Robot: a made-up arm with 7 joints.
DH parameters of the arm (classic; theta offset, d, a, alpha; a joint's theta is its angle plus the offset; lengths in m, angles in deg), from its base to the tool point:
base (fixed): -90 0.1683 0 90
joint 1: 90 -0.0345 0.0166 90
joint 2: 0 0.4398 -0.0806 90
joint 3: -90 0.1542 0.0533 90
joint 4: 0 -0.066 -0.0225 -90
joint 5: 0 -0.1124 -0.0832 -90
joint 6: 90 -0.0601 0.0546 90
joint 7: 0 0.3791 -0.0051 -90
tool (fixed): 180 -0.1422 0 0
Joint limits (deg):
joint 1: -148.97..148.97
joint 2: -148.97..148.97
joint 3: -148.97..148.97
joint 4: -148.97..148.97
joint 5: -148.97..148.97
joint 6: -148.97..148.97
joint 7: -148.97..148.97
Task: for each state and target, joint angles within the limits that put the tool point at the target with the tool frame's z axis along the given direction. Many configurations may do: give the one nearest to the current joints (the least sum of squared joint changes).
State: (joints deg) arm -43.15 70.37 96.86 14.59 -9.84 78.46 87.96
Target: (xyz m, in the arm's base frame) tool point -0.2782 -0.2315 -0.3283 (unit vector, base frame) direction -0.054 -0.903 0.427
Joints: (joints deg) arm -38.20 66.73 109.65 42.48 3.80 76.20 77.19
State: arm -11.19 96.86 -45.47 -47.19 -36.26 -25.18 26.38
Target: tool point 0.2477 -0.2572 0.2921 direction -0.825 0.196 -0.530
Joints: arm -9.62 120.31 5.90 -59.66 -15.34 -35.79 10.38
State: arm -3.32 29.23 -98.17 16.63 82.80 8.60 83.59
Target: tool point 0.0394 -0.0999 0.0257 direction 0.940 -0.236 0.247
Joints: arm 22.18 9.94 -92.31 0.09 90.62 -18.12 92.03
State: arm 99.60 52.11 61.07 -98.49 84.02 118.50 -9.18
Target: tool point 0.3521 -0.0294 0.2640 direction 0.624 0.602 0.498
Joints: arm 108.64 81.67 67.10 -61.38 81.90 147.78 31.33
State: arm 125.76 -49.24 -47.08 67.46 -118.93 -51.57 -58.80
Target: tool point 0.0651 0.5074 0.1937 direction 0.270 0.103 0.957
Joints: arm 148.97 -4.43 -40.16 94.58 -129.60 -83.28 -31.59
